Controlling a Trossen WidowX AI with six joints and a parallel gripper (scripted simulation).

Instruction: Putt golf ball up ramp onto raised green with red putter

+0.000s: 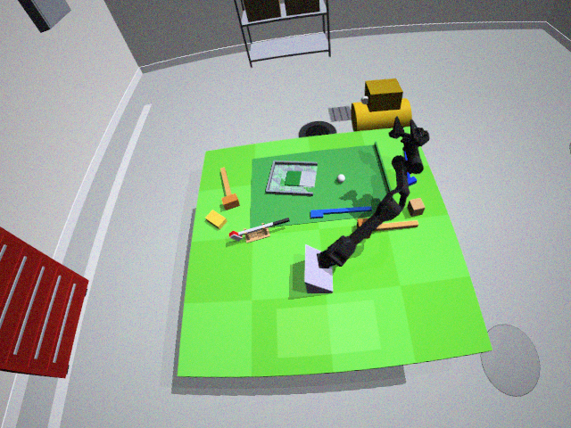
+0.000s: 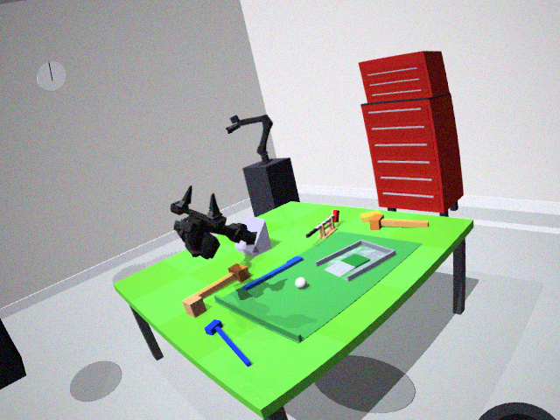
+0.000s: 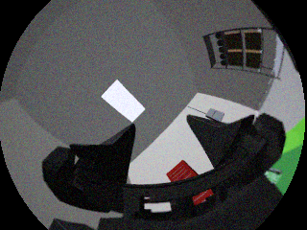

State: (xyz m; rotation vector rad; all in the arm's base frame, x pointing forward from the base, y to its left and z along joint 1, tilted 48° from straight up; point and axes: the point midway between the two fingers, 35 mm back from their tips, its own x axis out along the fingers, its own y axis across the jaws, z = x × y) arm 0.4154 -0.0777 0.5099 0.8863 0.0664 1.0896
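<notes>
The red putter lies 69 cm to the left of my gripper tip, 41 cm below it and 15 cm behind it. Round my gripper tip: white golf ball: 44 cm below, 24 cm to the left, 10 cm ahead; then dark green mat: 46 cm below, 35 cm to the left, 11 cm ahead; then blue mallet: 45 cm below, 15 cm to the right, 12 cm ahead.
</notes>
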